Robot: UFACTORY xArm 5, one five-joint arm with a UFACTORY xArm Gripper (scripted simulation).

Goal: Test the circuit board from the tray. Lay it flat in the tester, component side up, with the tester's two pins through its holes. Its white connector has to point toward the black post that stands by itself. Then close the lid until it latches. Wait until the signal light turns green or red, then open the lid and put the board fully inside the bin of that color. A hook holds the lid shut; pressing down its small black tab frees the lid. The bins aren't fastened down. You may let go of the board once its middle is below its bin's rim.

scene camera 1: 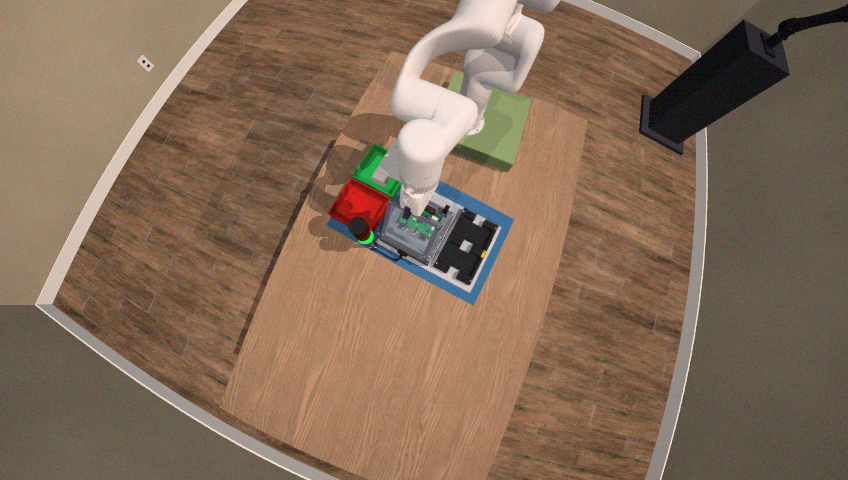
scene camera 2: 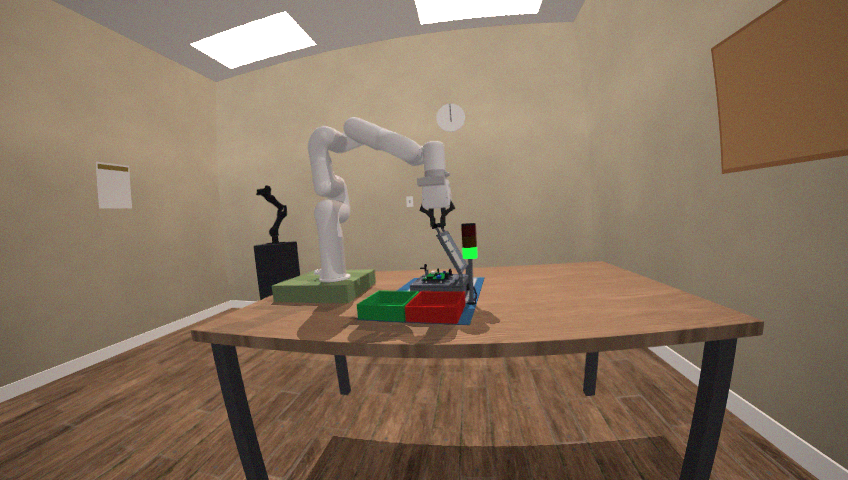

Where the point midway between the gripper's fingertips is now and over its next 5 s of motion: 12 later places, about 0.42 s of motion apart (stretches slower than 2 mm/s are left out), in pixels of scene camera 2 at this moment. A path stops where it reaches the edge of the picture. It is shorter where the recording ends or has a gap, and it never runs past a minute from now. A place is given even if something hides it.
The gripper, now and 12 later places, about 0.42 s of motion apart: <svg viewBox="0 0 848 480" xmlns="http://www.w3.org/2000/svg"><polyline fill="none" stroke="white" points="438,228 438,229 439,228 447,224 453,222 454,222 454,222 457,222 465,222 470,222 470,221 470,218 470,209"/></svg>
